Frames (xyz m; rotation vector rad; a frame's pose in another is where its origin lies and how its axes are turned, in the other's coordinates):
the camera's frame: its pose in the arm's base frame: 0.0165 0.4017 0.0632 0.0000 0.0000 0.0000
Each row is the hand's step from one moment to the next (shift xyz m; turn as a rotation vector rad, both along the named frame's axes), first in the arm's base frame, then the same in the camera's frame.
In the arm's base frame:
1: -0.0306 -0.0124 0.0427 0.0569 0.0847 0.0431
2: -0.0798 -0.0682 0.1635 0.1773 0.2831 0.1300
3: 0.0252 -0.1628 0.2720 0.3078 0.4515 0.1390
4: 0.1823 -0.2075 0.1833 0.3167 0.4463 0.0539
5: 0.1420 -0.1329 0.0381 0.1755 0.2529 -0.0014
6: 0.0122 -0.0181 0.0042 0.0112 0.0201 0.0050
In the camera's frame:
1: -0.0306 -0.0124 0.0427 0.0569 0.0847 0.0431
2: -0.0798 -0.0682 0.1635 0.1773 0.2831 0.1300
3: 0.0252 -0.1628 0.2720 0.3078 0.4515 0.1390
4: 0.1823 -0.2075 0.1833 0.3167 0.4463 0.0539
5: 0.1420 -0.1329 0.0381 0.1755 0.2529 -0.0014
6: 0.0122 -0.0181 0.0042 0.0112 0.0201 0.0050

